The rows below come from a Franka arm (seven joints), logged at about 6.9 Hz.
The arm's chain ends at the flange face. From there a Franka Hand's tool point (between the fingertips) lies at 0.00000 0.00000 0.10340 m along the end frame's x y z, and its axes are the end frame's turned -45 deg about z.
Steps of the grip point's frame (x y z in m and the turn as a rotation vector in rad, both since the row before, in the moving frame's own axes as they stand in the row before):
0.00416, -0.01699, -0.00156, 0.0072, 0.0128, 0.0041
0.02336, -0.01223, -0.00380, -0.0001, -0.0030, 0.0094
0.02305, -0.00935, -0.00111, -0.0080, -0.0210, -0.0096
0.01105, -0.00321, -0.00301, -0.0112, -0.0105, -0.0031
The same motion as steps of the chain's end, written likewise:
-0.00948, -0.01349, -0.00155, 0.0141, 0.0040, 0.0041
0.00808, -0.02539, -0.00380, -0.0022, -0.0021, 0.0094
0.01063, -0.02503, -0.00108, -0.0205, -0.0092, -0.0096
0.00549, -0.01167, -0.00300, -0.0153, 0.0005, -0.0031

